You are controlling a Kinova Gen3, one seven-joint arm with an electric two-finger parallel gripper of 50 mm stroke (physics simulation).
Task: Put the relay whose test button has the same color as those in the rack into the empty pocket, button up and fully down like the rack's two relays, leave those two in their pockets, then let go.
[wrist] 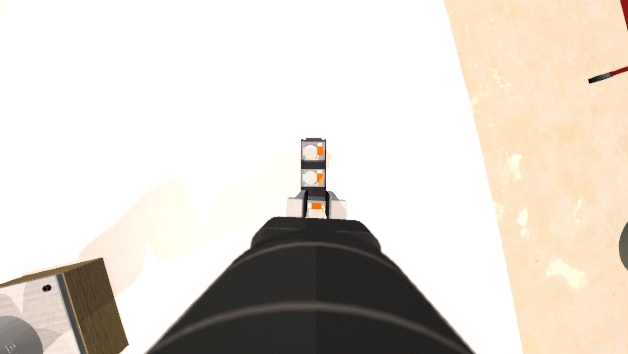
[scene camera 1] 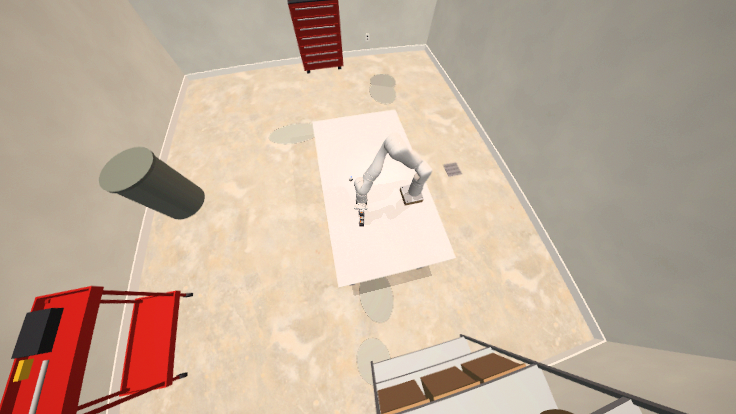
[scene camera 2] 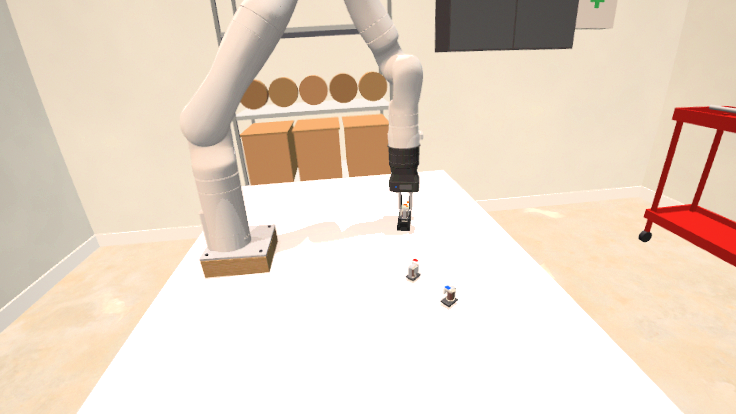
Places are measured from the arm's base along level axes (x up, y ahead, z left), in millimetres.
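Where they show: gripper, fingertip midpoint: [wrist: 316, 200] [scene camera 1: 361, 213] [scene camera 2: 405, 208]; arm's base, origin of the base link: [wrist: 11, 349] [scene camera 1: 414, 191] [scene camera 2: 231, 242].
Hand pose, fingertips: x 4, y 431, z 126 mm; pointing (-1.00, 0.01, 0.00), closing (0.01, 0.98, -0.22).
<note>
Things, the pixels of their top centre, and the offset from my fingertips. Level surfaces: height alone.
- dark rack, middle of its top: [wrist: 313, 177] [scene camera 2: 404, 214] dx -32, dy +0, dz +25 mm
- red-button relay, middle of its top: [scene camera 2: 413, 261] dx -11, dy -17, dz -242 mm
- blue-button relay, middle of its top: [scene camera 2: 450, 285] dx -11, dy +38, dz -328 mm
- white table, its level: dx -55 mm
My gripper [scene camera 2: 405, 208] [wrist: 316, 200] is shut on a relay with an orange test button, which is upright, button up. It is at the near end of the dark rack [scene camera 2: 403, 226] [wrist: 313, 192] in the wrist view, over the end pocket; whether its base is in the pocket is hidden. Two rack relays [wrist: 311, 152] [wrist: 310, 178] with orange buttons stand in their pockets. In the wrist view their buttons are at the right side and run lengthwise; the held relay's button lies crosswise. A red-button relay [scene camera 2: 413, 271] and a blue-button relay [scene camera 2: 449, 295] stand loose on the table.
The white table [scene camera 1: 391, 257] [scene camera 2: 308, 350] carries the arm's wooden base block [scene camera 2: 235, 266] [wrist: 95, 305] on the other side from the rack. A shelf unit with boxes [scene camera 2: 317, 154], a red cart [scene camera 2: 689, 226] and a dark cylinder [scene camera 1: 169, 187] stand off the table.
</note>
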